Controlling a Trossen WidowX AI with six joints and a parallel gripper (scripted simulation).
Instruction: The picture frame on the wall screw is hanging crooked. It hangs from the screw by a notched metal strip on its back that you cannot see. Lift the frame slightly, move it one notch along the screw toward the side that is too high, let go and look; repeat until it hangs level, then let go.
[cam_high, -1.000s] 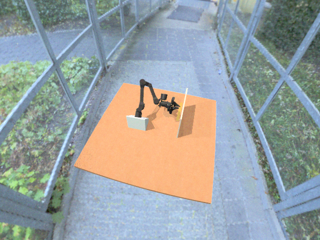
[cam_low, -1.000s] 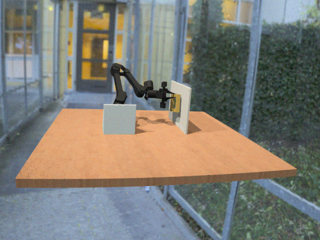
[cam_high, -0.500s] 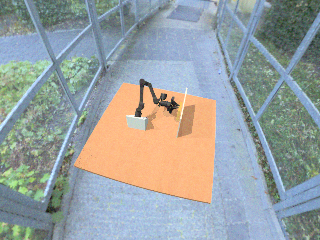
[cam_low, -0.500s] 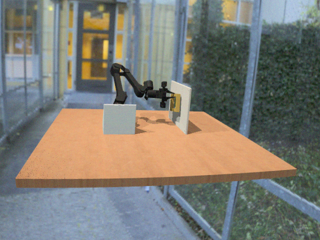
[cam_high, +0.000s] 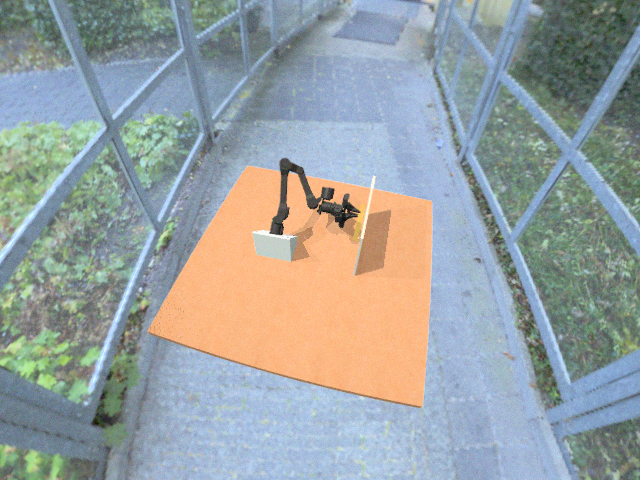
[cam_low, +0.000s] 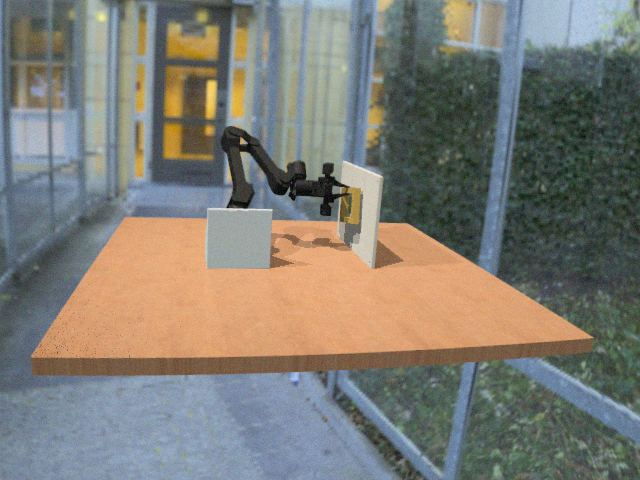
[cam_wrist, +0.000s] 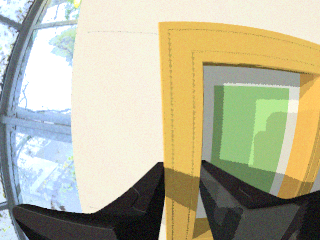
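The picture frame is 1 cm ahead of my gripper tip, 1 cm to the right of it and 5 cm below it.
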